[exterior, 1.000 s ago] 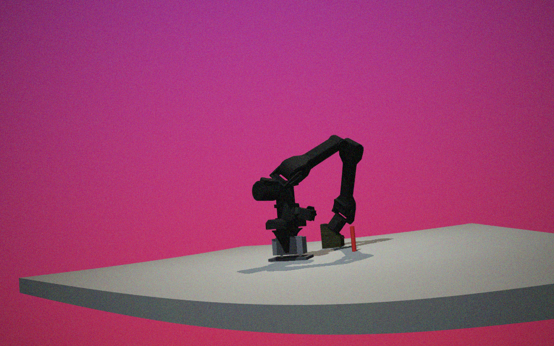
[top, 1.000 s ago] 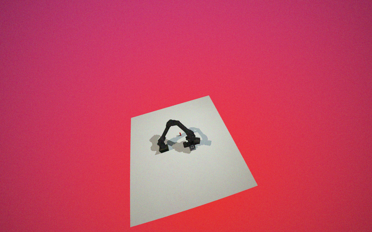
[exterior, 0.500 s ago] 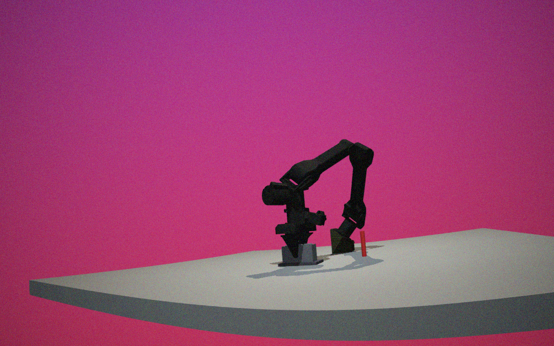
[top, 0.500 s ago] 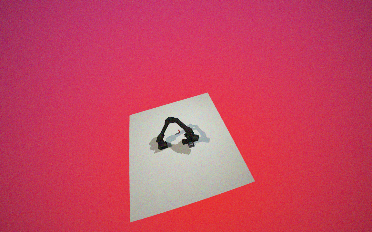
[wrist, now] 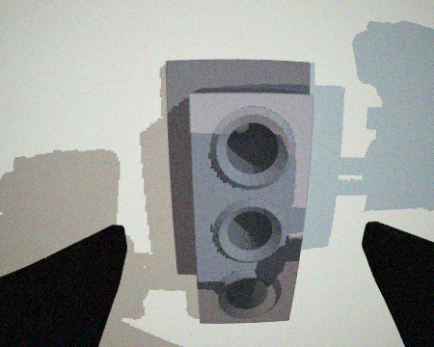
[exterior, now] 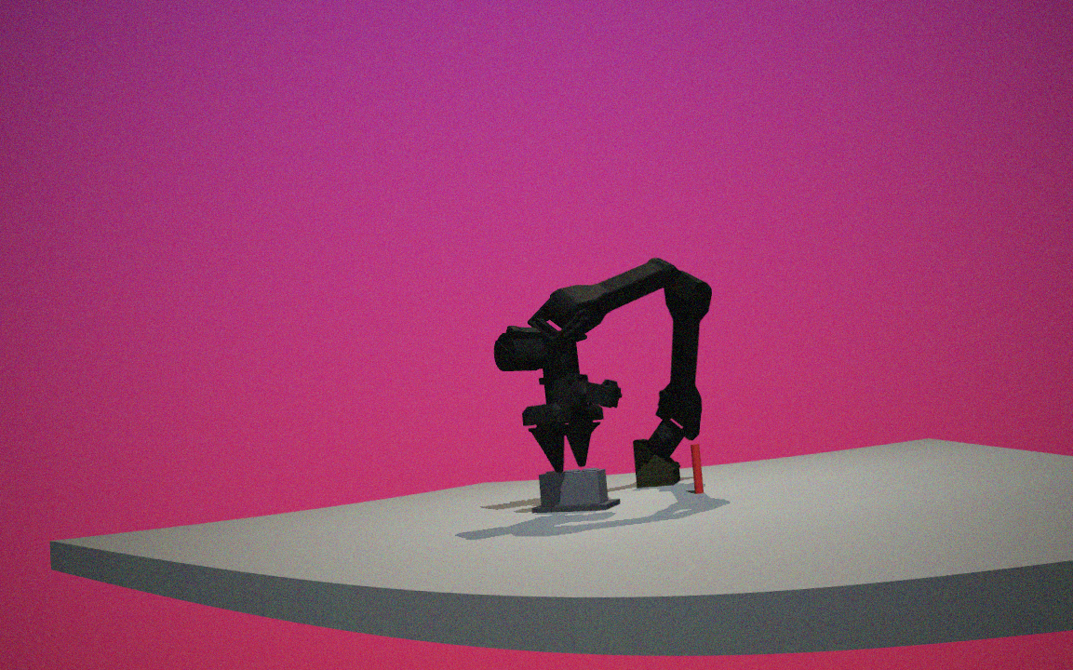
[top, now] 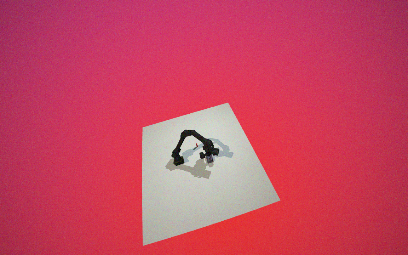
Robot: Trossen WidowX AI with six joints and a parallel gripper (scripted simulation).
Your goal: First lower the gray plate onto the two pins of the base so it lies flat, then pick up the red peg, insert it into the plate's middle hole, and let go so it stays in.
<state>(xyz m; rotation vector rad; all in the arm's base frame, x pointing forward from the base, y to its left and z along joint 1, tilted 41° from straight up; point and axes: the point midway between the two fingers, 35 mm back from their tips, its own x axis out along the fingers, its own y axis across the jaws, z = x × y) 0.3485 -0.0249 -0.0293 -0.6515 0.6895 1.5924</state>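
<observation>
Now: the plate 20 mm below my gripper tip. Round my gripper tip: dark flat base 50 mm below; then red peg 110 mm behind, 170 mm to the left, 20 mm below.
</observation>
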